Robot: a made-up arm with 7 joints. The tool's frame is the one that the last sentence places. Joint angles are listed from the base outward.
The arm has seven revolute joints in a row. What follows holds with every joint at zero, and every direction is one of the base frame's.
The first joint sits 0.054 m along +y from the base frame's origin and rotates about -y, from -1.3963 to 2 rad.
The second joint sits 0.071 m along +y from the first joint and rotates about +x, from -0.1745 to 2 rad.
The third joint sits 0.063 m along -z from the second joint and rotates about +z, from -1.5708 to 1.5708 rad.
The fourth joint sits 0.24 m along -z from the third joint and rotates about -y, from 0 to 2.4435 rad.
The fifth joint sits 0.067 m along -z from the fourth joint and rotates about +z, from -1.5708 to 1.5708 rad.
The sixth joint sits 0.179 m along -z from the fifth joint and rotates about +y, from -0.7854 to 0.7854 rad.
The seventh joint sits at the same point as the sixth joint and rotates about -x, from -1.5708 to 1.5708 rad.
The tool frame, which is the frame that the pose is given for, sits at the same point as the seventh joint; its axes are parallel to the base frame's.
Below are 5 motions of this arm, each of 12 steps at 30 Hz.
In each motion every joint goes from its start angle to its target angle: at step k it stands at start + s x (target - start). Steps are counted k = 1, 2, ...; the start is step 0. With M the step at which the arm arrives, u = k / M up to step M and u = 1 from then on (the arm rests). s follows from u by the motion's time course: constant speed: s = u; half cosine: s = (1 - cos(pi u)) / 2; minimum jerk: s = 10 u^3 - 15 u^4 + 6 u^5.
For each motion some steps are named. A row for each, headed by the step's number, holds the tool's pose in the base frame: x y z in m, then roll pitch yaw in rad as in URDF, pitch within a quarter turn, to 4 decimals.
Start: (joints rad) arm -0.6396 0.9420 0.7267 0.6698 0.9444 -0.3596 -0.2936
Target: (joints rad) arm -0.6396 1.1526 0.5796 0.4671 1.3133 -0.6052 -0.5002
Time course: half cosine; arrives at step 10
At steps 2, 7, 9, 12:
2: -0.0321 0.5899 -0.2320 1.8105 -1.2878 -0.3604
7: -0.0221 0.6192 -0.1944 2.7611 -1.2923 -1.0866
9: -0.0196 0.6263 -0.1828 2.9856 -1.2611 -1.2488
12: -0.0192 0.6272 -0.1811 3.0133 -1.2560 -1.2680

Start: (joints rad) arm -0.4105 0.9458 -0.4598 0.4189 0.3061 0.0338 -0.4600
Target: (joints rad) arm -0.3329 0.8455 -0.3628 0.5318 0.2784 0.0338 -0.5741
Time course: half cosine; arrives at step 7
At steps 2, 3, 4, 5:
2: -0.0480 0.5184 -0.3607 1.1293 0.2278 -0.3844
3: -0.0398 0.5093 -0.3694 1.1406 0.1799 -0.3841
4: -0.0302 0.4990 -0.3784 1.1540 0.1266 -0.3833
5: -0.0211 0.4897 -0.3859 1.1668 0.0786 -0.3822

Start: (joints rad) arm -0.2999 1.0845 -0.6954 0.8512 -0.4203 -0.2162 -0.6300
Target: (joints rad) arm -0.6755 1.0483 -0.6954 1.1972 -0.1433 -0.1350 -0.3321
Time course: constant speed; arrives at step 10
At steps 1, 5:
1: 0.0309 0.4723 -0.3537 0.9448 0.1158 -1.5300
5: -0.0103 0.4371 -0.3637 0.7439 -0.0105 -1.4660

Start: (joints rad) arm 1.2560 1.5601 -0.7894 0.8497 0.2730 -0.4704 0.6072
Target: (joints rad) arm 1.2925 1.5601 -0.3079 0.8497 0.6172 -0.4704 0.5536
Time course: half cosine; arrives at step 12
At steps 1, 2, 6, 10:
1: 0.1690 0.5890 0.0830 1.5827 -0.3304 -1.4878
2: 0.1668 0.5890 0.0873 1.6237 -0.3449 -1.5064
6: 0.1430 0.5894 0.1212 1.9978 -0.4296 -1.7045
10: 0.1123 0.5897 0.1489 2.3853 -0.4253 -1.9403

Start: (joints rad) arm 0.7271 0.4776 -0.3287 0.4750 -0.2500 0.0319 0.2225
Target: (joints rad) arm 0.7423 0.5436 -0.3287 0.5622 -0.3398 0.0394 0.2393
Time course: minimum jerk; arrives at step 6
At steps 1, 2, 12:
1: 0.3988 0.3333 -0.2867 0.8715 -0.6352 -0.9459
2: 0.3996 0.3371 -0.2810 0.8956 -0.6218 -0.9667
12: 0.4020 0.3531 -0.2546 0.9972 -0.5535 -1.0509

